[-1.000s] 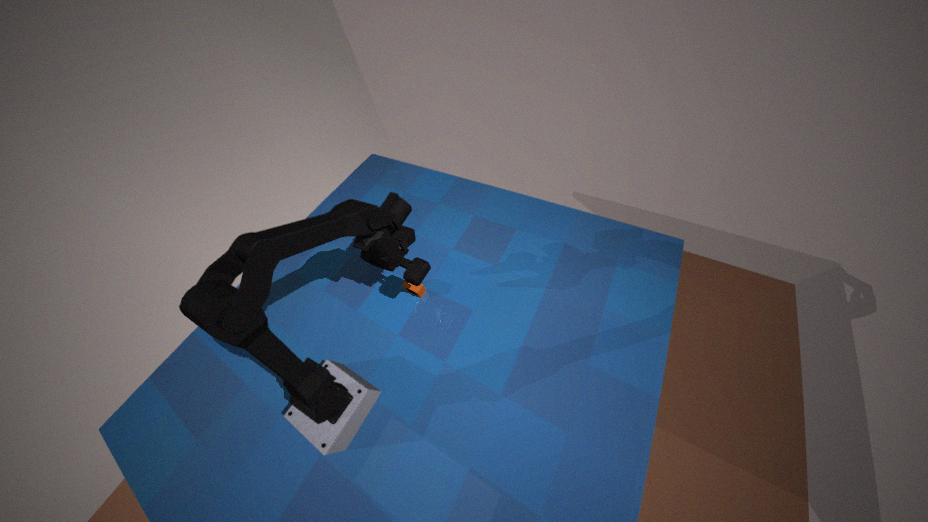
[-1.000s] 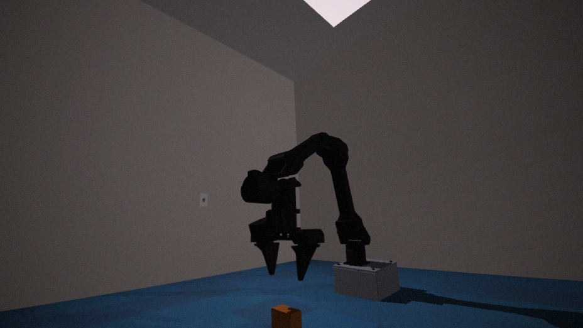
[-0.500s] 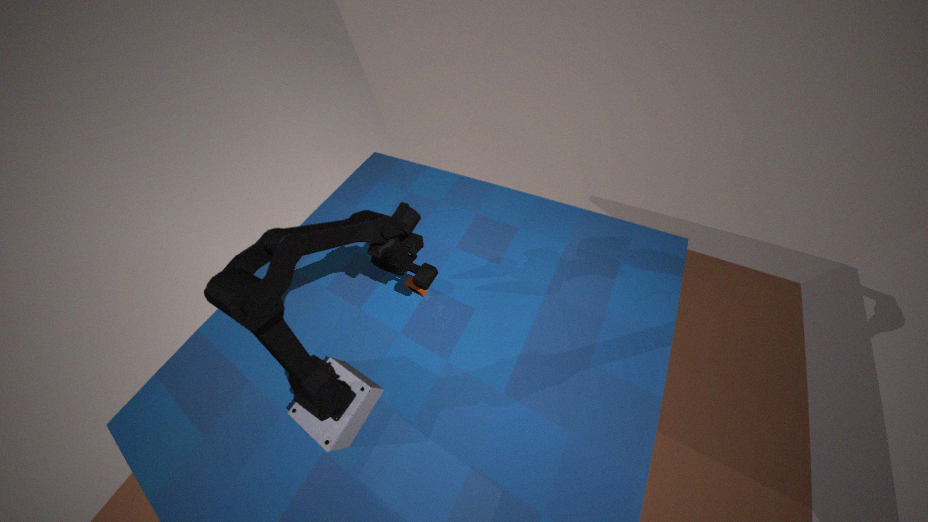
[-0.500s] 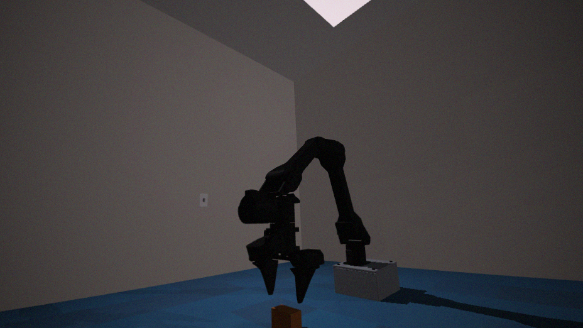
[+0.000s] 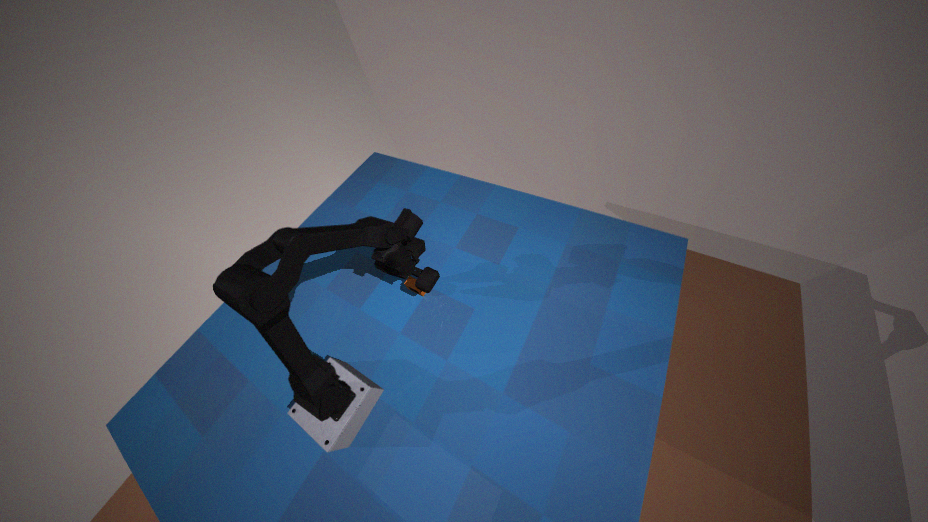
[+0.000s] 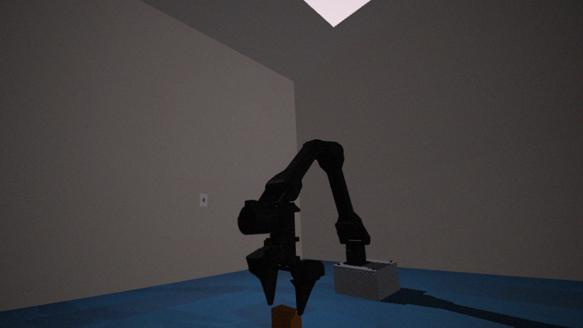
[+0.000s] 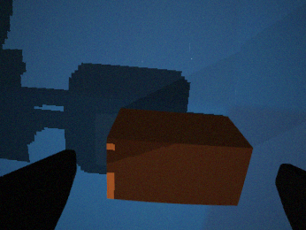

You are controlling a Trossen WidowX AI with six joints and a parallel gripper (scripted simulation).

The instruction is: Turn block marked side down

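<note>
Now: the orange block 2 cm below my gripper tip and 1 cm behind it.
</note>
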